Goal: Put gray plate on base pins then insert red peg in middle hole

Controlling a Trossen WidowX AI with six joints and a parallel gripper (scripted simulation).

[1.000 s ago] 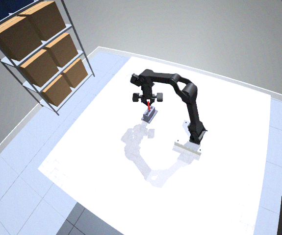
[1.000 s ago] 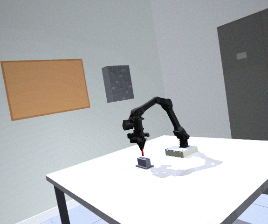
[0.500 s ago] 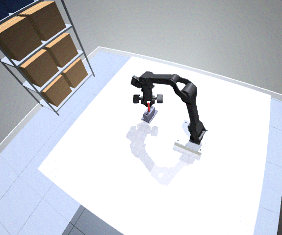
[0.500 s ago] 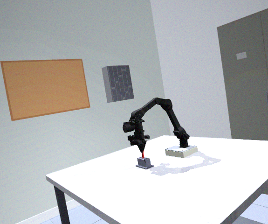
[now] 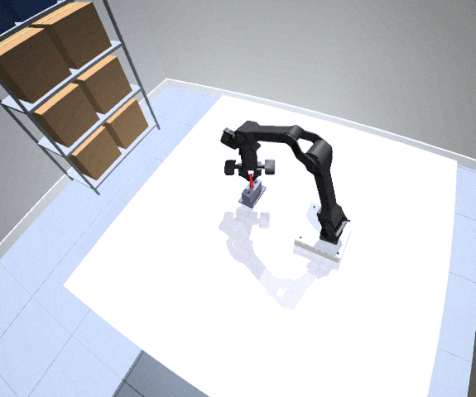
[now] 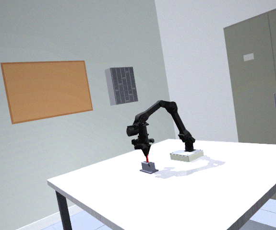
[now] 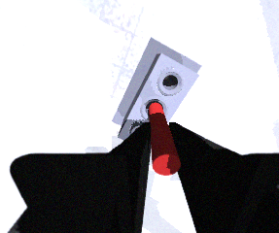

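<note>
Now: gripper tip right at the red peg. The rest, counted from my gripper tip: base: 9 cm below; then gray plate: 5 cm below.
</note>
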